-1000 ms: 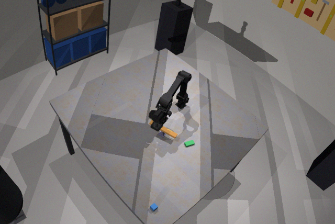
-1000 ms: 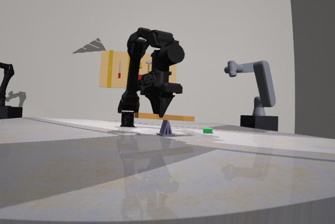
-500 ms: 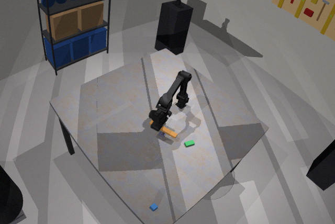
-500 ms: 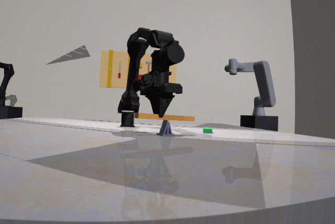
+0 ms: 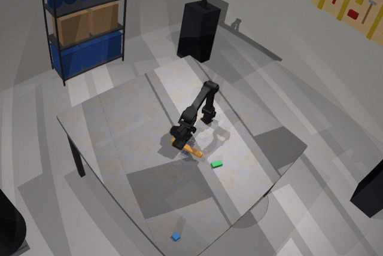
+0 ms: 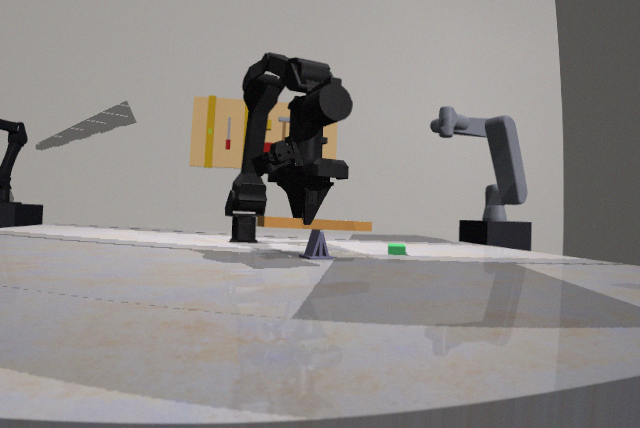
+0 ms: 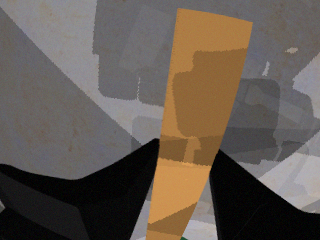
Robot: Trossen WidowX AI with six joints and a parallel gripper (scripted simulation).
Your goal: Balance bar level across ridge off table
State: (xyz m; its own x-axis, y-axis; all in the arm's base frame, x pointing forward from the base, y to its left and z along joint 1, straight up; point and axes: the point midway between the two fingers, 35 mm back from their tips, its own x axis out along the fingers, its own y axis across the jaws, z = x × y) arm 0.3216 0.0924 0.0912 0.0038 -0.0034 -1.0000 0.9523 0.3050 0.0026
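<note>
Right now the orange bar is 3 cm to the left of my gripper tip and 1 cm behind it. The rest, counted from my gripper tip: green block 21 cm to the left, 10 cm behind, 5 cm below; blue block 42 cm ahead, 41 cm to the left, 4 cm below.
</note>
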